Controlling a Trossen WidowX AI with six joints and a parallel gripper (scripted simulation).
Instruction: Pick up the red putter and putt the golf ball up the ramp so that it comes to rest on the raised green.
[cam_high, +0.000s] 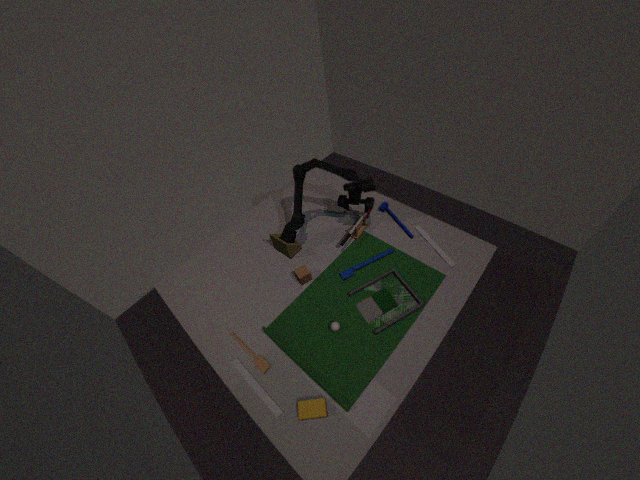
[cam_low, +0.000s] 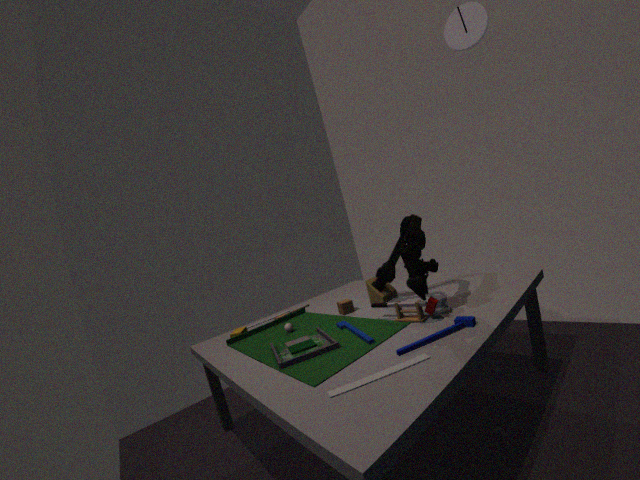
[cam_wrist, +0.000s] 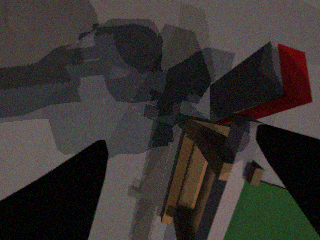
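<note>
The red putter lies 8 cm to the right of my gripper tip, 4 cm ahead of it and 2 cm below it. From my gripper tip the other things lie so: wooden stand (6 cm to the right, 4 cm below, 4 cm ahead); blue putter (18 cm ahead, 10 cm to the left, 6 cm below); brown cube (46 cm to the right, 5 cm below, 4 cm behind).
</note>
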